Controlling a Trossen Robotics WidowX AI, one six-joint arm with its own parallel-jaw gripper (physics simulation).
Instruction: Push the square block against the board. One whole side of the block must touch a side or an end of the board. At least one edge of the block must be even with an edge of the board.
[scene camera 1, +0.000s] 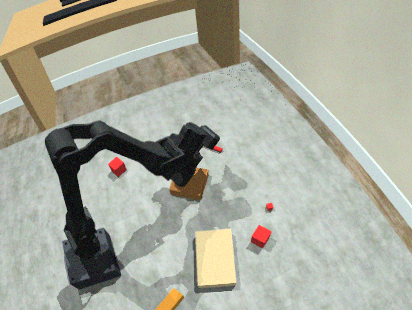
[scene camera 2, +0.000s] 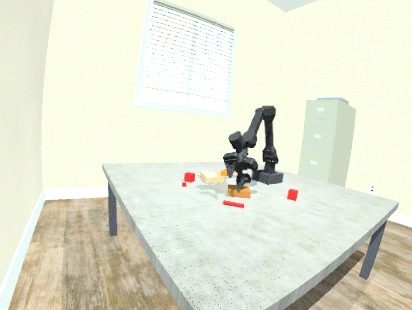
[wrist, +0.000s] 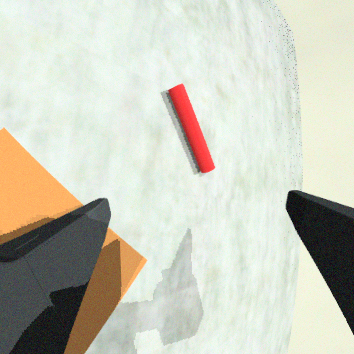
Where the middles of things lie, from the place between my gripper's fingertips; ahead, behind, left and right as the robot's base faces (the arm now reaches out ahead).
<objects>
I see my gripper 7 cm past the square block (wrist: 117, 265), 5 cm to the left of it and 5 cm above it. The rest, counted from my hand: pale tan board (scene camera 1: 215, 261) (31 cm to the right, 8 cm behind, 5 cm below).
</objects>
